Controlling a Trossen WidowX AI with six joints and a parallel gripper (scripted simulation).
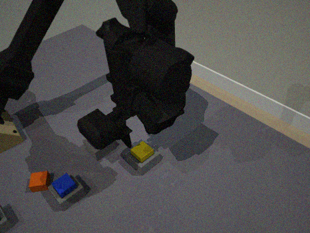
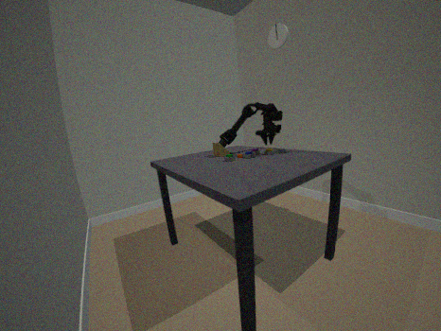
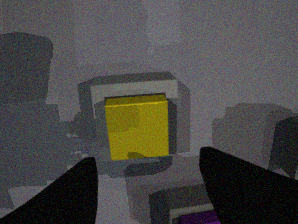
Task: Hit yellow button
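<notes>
My gripper tip is now 4 cm above the yellow button. The rest, counted from my gripper tip: purple button 9 cm behind, 4 cm to the right, 4 cm below; then orange block 18 cm to the right, 10 cm behind, 6 cm below; then blue button 15 cm to the right, 4 cm below, 4 cm behind.
</notes>
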